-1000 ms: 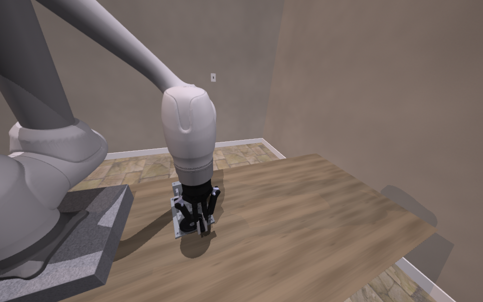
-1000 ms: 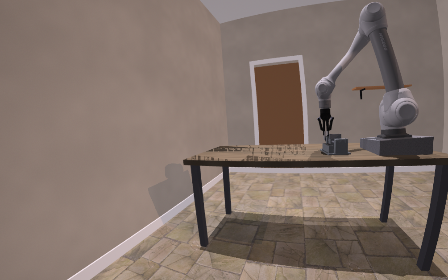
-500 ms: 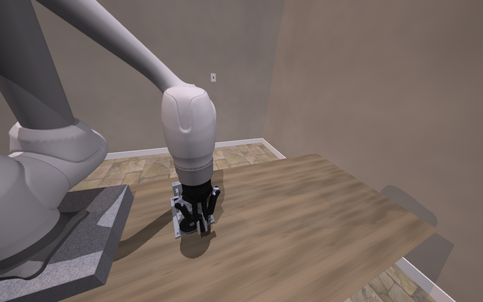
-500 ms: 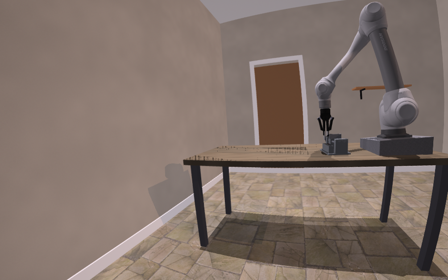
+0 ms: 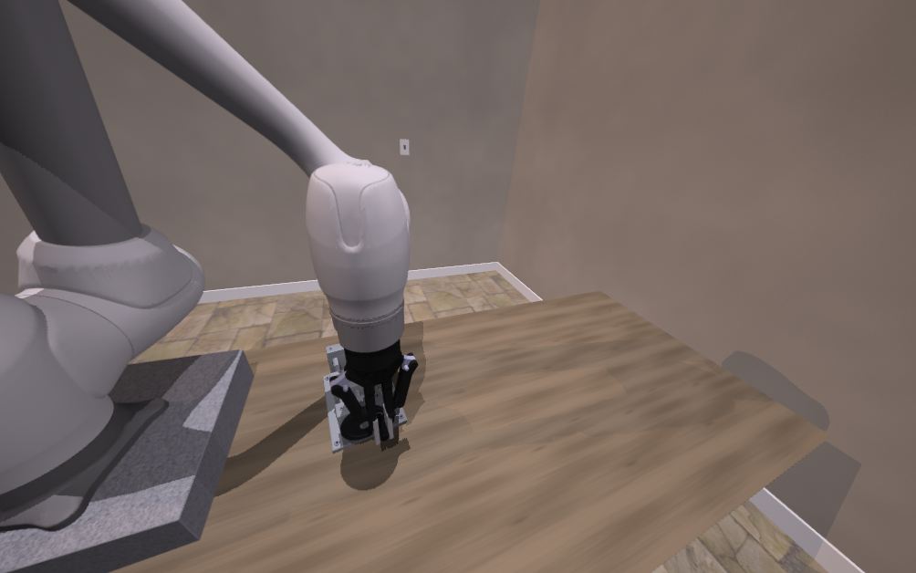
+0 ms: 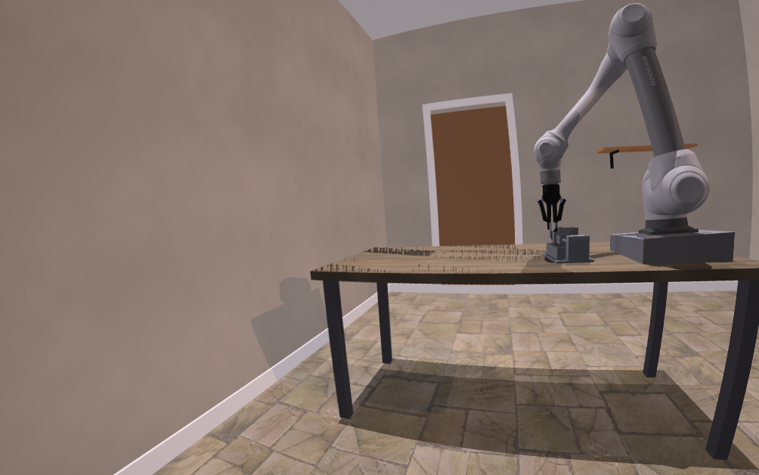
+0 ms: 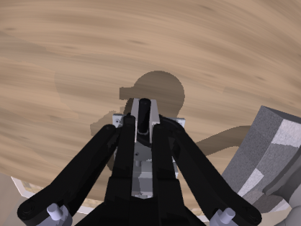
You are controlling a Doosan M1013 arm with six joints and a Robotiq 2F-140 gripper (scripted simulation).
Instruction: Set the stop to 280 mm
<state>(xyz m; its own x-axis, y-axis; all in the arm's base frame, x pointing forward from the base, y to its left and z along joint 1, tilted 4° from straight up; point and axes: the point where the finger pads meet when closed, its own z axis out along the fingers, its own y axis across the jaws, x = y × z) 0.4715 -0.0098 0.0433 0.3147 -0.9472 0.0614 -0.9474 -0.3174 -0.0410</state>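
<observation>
The handwheel lies 10 mm behind my hand, 20 mm to the left of it and 20 mm below it.
</observation>
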